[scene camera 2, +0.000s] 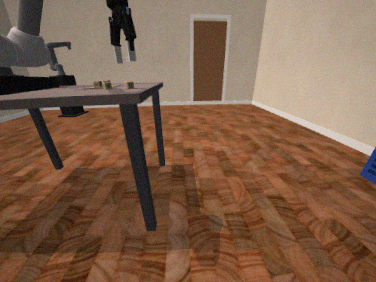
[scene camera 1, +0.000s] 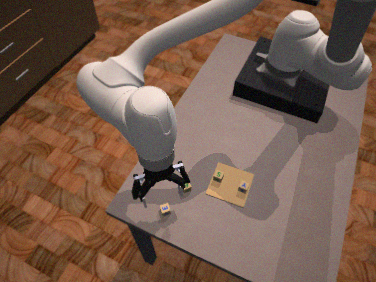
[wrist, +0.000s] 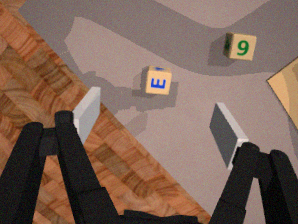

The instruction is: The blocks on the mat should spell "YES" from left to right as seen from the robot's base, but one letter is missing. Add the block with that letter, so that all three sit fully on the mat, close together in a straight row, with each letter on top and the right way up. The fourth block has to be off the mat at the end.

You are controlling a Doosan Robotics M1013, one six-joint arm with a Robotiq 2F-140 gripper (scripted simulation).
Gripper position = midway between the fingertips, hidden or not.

In view: the gripper (scene camera 1: 163,198) and a tan mat (scene camera 1: 227,190).
The gripper shows as well in the wrist view (wrist: 156,107).
